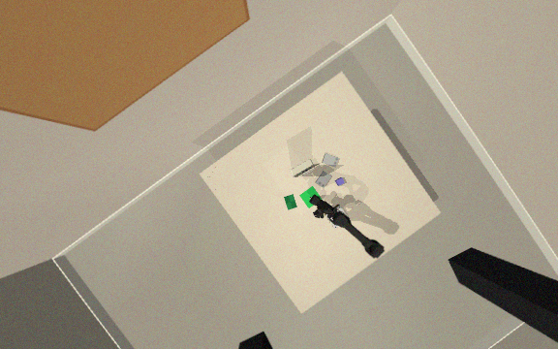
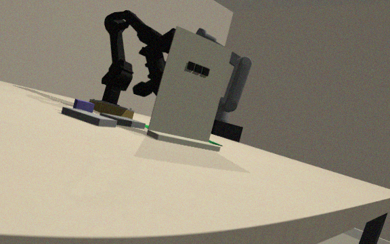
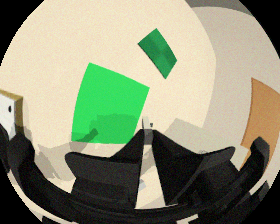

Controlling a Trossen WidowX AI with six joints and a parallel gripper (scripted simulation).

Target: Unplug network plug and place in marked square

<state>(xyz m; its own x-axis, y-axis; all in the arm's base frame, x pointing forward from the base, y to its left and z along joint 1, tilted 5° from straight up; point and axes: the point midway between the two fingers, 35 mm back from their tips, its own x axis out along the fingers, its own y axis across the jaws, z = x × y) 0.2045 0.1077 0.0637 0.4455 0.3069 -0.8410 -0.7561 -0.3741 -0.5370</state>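
Now: gripper tip 80 mm above the green marked square and 10 mm past it. The rest, counted from my gripper tip: network plug: right at my gripper tip; then dark green patch: 150 mm to the left, 80 mm below, 30 mm ahead; then upright panel: 200 mm ahead, 40 mm to the right, 30 mm above.
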